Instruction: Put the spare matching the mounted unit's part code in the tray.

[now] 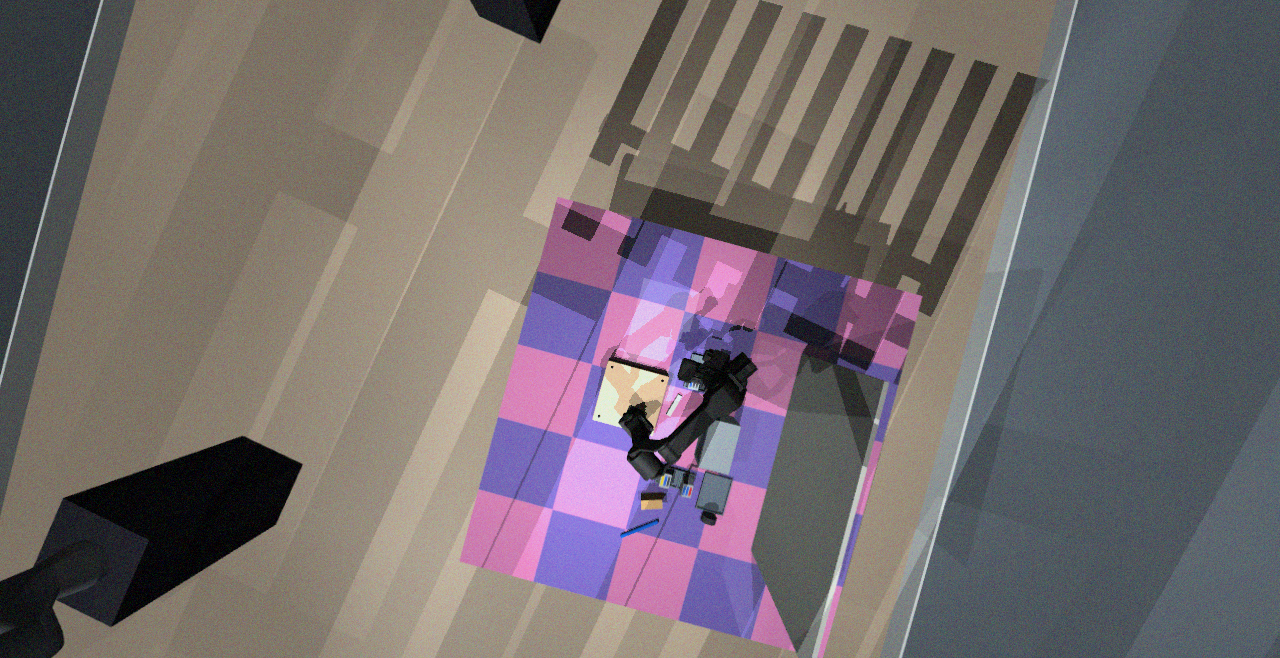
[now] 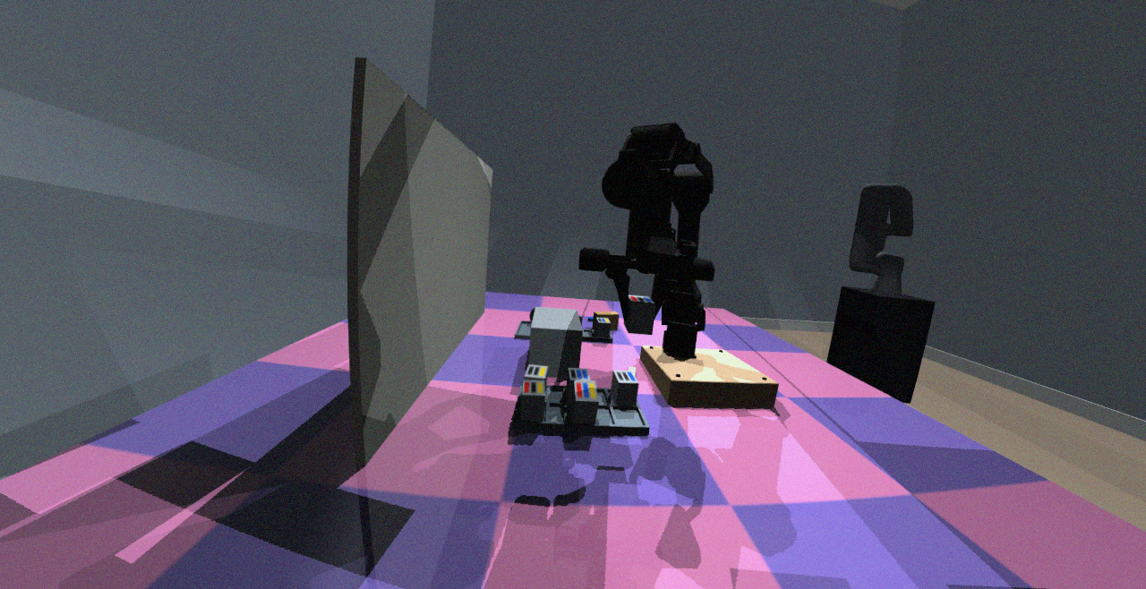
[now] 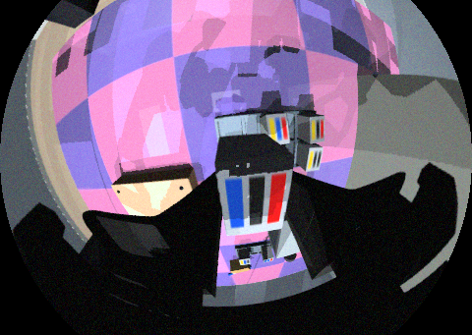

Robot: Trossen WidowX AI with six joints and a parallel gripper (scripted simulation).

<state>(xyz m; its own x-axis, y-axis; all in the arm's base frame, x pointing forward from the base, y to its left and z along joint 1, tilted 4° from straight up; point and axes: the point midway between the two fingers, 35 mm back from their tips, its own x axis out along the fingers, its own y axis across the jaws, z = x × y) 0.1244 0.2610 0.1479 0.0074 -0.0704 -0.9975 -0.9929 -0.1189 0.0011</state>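
The grey-rimmed tray lies 380 mm to the right of my gripper tip, 230 mm ahead of it and 160 mm below it. From my gripper tip the other things lie so: tall dark panel (380 mm ahead, 160 mm to the right, 60 mm above); grey mounted unit (190 mm to the right, 150 mm ahead, 120 mm below); striped spare (390 mm to the right, 120 mm below, 50 mm ahead).
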